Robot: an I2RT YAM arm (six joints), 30 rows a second.
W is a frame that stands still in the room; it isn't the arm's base.
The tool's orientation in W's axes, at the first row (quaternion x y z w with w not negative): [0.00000 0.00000 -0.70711 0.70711]
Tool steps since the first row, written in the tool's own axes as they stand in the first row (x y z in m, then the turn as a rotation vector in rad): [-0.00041 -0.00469 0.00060 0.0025 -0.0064 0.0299]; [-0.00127 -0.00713 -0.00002 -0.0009 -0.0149 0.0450]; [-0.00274 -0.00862 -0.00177 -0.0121 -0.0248 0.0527]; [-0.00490 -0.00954 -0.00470 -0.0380 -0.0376 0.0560]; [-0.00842 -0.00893 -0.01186 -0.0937 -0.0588 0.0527]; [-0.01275 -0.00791 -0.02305 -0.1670 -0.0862 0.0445]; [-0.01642 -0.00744 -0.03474 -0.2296 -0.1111 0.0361]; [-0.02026 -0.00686 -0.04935 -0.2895 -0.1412 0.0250]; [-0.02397 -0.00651 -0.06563 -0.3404 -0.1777 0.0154]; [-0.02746 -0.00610 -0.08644 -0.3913 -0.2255 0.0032]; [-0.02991 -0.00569 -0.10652 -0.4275 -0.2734 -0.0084]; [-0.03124 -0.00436 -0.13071 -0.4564 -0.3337 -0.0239]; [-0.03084 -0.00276 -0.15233 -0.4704 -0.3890 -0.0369]
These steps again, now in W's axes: [-0.00469 0.00041 0.00060 -0.0064 -0.0025 0.0299]; [-0.00713 0.00127 -0.00002 -0.0149 0.0009 0.0450]; [-0.00862 0.00274 -0.00177 -0.0248 0.0121 0.0527]; [-0.00954 0.00490 -0.00470 -0.0376 0.0380 0.0560]; [-0.00893 0.00842 -0.01186 -0.0588 0.0937 0.0527]; [-0.00791 0.01275 -0.02305 -0.0862 0.1670 0.0445]; [-0.00744 0.01642 -0.03474 -0.1111 0.2296 0.0361]; [-0.00686 0.02026 -0.04935 -0.1412 0.2895 0.0250]; [-0.00651 0.02397 -0.06563 -0.1777 0.3404 0.0154]; [-0.00610 0.02746 -0.08644 -0.2255 0.3913 0.0032]; [-0.00569 0.02991 -0.10652 -0.2734 0.4275 -0.0084]; [-0.00436 0.03124 -0.13071 -0.3337 0.4564 -0.0239]; [-0.00276 0.03084 -0.15233 -0.3890 0.4704 -0.0369]
